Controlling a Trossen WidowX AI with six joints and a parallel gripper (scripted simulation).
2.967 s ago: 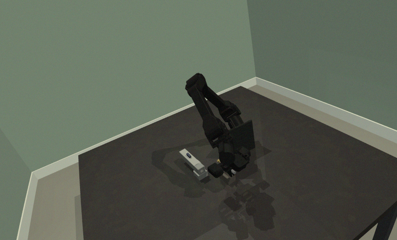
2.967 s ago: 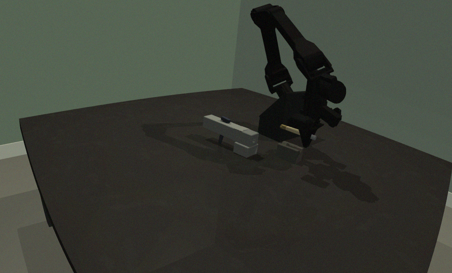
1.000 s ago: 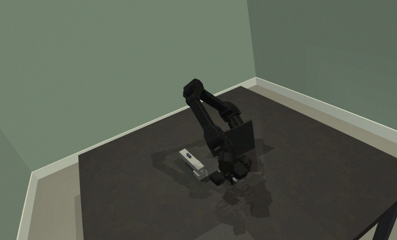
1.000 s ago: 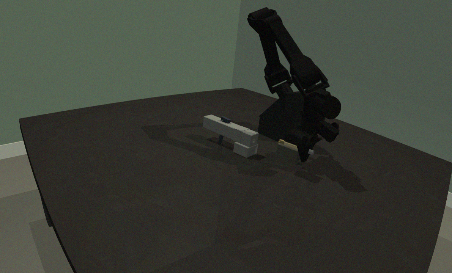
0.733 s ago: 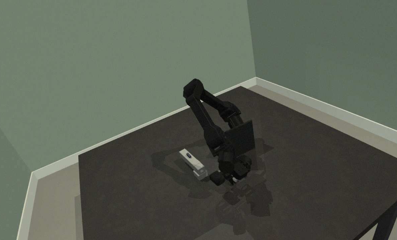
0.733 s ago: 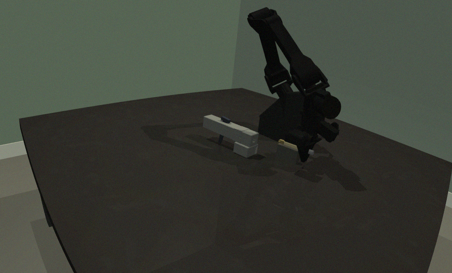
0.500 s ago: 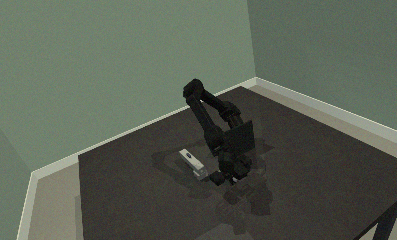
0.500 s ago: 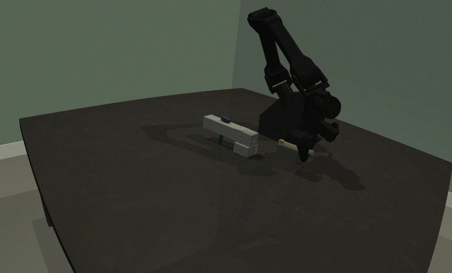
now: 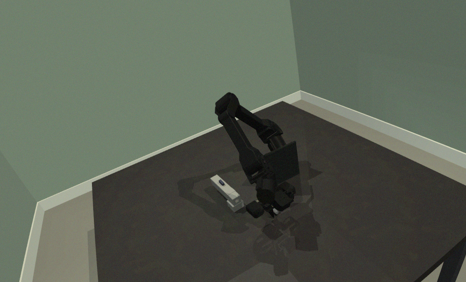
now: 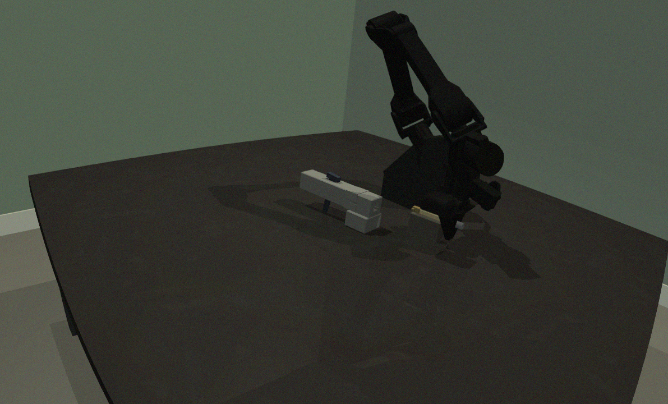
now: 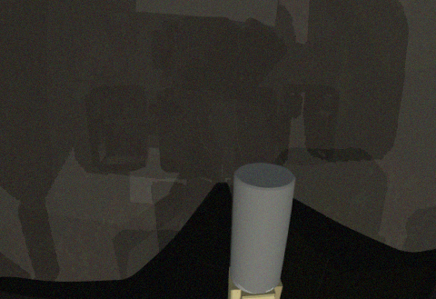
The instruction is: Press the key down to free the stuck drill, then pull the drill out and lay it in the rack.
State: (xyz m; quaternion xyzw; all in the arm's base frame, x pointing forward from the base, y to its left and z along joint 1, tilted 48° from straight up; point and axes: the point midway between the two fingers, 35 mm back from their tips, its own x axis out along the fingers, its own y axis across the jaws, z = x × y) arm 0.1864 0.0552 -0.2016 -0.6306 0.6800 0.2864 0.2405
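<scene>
The rack block lies 5 cm to the right of my gripper tip and 1 cm above it. Round my gripper tip: dark blue t-shaped peg: 24 cm to the right, 8 cm ahead, 4 cm above; pale housing: 22 cm to the right, 8 cm ahead, 3 cm above.
</scene>
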